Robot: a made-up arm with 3 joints. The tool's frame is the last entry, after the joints.
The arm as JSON. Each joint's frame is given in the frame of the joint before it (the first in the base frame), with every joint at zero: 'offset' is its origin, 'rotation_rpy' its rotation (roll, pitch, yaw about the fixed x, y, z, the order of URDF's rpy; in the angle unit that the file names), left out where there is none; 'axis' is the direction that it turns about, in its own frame. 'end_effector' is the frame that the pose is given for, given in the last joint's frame.
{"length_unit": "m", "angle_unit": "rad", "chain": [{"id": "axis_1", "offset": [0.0, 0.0, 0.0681], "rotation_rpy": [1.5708, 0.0, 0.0], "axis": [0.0, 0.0, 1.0]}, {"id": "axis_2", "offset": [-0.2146, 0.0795, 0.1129], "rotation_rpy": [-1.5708, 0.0, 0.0], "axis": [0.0, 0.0, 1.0]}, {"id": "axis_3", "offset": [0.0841, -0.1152, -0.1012], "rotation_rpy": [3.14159, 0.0, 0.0], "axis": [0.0, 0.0, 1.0]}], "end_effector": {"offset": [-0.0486, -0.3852, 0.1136], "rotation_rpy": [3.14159, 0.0, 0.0]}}
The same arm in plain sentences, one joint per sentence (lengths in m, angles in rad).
The arm has three revolute joints in a row. What follows holds with every joint at zero, and every direction is one of the base frame's. Joint 1 is mounted 0.0681 m along +z from the base frame's origin and rotates about -y. Joint 2 is mounted 0.2146 m along -x and 0.1129 m along -y and 0.0795 m along +z from joint 1 and rotates about +z. Joint 3 is mounted 0.0841 m along +x and 0.1152 m along -y and 0.1012 m along -z from joint 2 and rotates about -z. The tool frame, which is the frame that the pose is given for, is mounted 0.0486 m along -x and 0.3852 m along +y and 0.1136 m along -z from joint 3; its axes are the base frame's turned by roll 0.0000, pitch 0.0000 and yaw 0.0000 rad (as in URDF: about the fixed x, then y, then z).
